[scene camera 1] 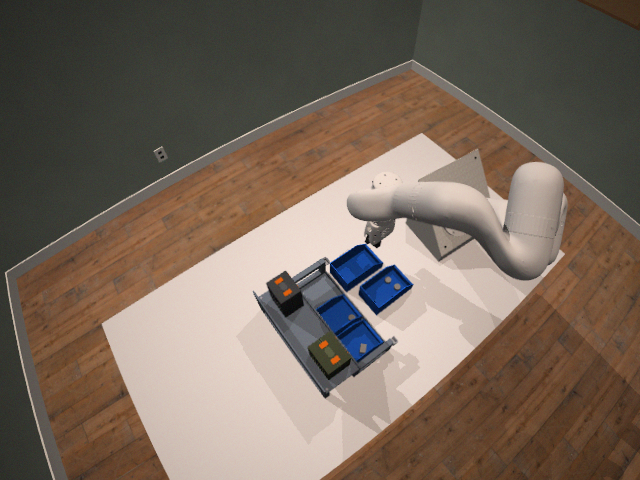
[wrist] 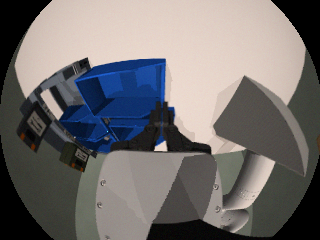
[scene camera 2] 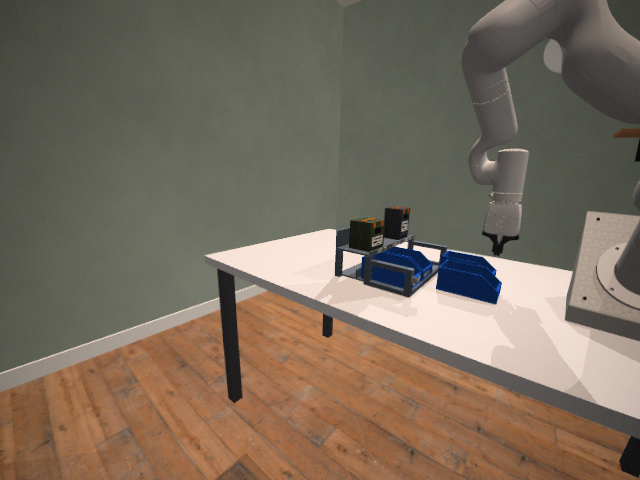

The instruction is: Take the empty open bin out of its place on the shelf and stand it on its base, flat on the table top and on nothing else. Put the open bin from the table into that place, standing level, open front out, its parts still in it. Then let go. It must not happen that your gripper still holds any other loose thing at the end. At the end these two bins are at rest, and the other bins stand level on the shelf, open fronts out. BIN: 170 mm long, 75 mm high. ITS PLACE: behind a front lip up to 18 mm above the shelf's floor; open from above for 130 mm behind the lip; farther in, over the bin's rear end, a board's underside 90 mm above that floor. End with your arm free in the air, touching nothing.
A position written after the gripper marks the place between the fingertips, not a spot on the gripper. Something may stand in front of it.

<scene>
In view: the gripper (scene camera 2: 496, 255), a green box (scene camera 2: 367, 234) and a black box (scene camera 2: 396, 219).
The black box also shows in the wrist view (wrist: 35, 123). The gripper is seen too in the wrist view (wrist: 161, 108).
</scene>
